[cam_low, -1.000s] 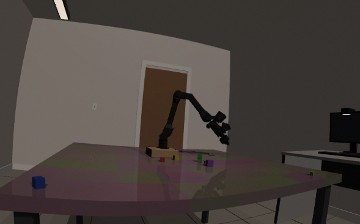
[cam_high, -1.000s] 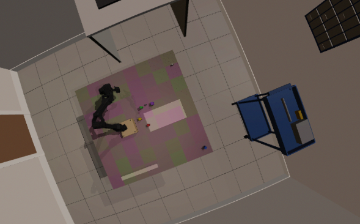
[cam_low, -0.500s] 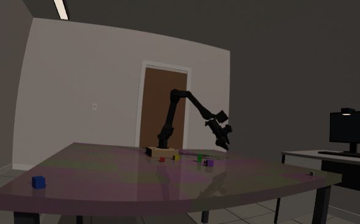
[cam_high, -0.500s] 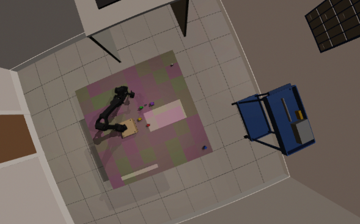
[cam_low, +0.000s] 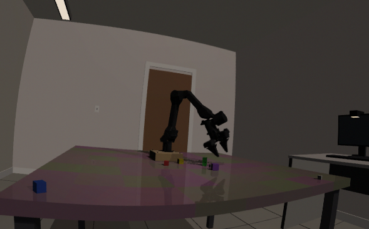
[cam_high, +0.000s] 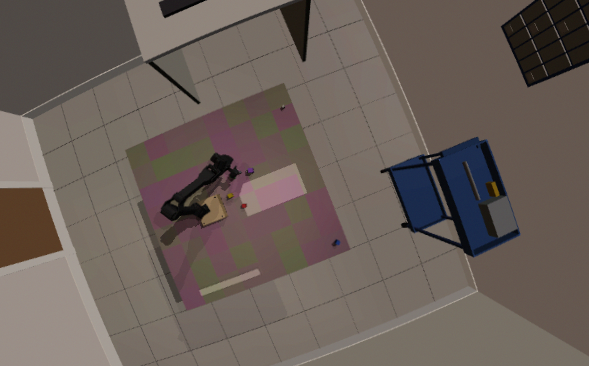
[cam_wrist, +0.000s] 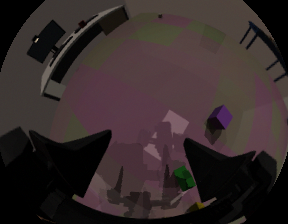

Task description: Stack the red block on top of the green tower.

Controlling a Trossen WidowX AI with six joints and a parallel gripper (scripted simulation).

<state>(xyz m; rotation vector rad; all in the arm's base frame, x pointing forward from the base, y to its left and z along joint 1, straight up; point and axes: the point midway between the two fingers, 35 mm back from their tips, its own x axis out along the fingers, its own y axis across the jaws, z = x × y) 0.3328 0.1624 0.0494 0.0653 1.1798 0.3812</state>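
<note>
The red block lies 30 cm to the right of my gripper tip, 10 cm behind it and 6 cm below it. Round my gripper tip: yellow block (19 cm to the right, 15 cm behind, 6 cm below); blue block (88 cm to the right, 31 cm ahead, 6 cm below); purple block (12 cm to the right, 7 cm ahead, 5 cm below).
</note>
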